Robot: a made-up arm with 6 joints.
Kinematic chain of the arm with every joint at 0, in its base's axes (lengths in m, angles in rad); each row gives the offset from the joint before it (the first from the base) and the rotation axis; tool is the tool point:
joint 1: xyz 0 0 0.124 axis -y
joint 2: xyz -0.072 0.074 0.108 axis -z
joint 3: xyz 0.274 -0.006 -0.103 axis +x
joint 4: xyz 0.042 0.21 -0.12 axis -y
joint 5: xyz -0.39 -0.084 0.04 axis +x
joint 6: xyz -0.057 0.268 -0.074 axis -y
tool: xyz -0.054 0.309 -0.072
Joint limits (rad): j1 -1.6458..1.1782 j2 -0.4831..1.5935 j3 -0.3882..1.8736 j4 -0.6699..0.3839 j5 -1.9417..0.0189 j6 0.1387..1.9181
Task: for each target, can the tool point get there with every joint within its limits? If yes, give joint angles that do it. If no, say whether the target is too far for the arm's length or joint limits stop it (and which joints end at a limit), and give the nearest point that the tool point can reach.
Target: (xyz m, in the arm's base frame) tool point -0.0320 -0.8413 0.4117
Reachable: no: joint limits stop it (at a limit: joint 1, joint 2, joint 3, joint 5, joint 6) | nearest point -0.1333 -0.3564 0.3531 | short by 0.499 m
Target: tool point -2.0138 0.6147 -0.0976
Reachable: no: too far | nearest point -0.8247 0.3148 0.0333 | short by 1.233 m
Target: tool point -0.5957 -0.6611 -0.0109
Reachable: no: joint limits stop it (at a limit: joint 3, joint 4, joint 5) | nearest point -0.5480 -0.4166 -0.0001 | short by 0.249 m
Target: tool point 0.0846 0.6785 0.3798
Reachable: yes | joints 0.3900 0.7299 1.2332 -0.1955 -0.8307 0.6475
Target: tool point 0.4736 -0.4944 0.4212
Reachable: no: joint limits stop it (at a limit: joint 3, joint 4, joint 5, joint 6) | nearest point 0.5507 -0.2685 0.4696 | short by 0.244 m
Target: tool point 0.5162 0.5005 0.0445
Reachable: yes | joints -0.7500 1.0638 0.9406 -0.1412 -0.3404 1.1129
